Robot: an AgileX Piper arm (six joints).
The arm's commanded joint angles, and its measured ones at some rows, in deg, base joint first. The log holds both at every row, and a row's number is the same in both.
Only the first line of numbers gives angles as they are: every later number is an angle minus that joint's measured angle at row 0.
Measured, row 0:
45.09, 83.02, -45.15, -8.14, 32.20, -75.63
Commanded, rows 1 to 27:
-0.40, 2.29, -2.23, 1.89, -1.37, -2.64
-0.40, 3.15, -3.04, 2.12, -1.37, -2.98
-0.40, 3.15, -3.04, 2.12, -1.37, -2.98
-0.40, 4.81, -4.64, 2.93, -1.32, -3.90
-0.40, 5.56, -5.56, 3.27, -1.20, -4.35
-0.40, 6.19, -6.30, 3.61, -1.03, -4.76
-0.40, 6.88, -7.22, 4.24, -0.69, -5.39
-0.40, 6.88, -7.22, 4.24, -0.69, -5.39
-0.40, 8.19, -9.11, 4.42, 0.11, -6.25
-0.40, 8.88, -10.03, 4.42, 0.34, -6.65
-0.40, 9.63, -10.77, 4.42, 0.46, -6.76
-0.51, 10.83, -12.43, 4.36, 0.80, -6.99
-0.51, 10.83, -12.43, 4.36, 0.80, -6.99
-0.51, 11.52, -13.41, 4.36, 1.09, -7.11
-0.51, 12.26, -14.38, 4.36, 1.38, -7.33
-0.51, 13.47, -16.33, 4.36, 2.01, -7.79
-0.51, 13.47, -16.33, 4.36, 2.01, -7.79
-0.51, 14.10, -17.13, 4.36, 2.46, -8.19
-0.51, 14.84, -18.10, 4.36, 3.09, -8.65
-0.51, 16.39, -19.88, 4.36, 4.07, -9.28
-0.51, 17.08, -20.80, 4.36, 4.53, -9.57
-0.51, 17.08, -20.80, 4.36, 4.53, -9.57
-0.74, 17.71, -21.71, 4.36, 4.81, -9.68
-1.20, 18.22, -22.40, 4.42, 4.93, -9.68
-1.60, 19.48, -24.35, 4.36, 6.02, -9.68
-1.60, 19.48, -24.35, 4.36, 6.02, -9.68
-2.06, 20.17, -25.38, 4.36, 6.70, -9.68
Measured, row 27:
-1.03, 18.97, -22.63, 4.19, 5.90, -8.88
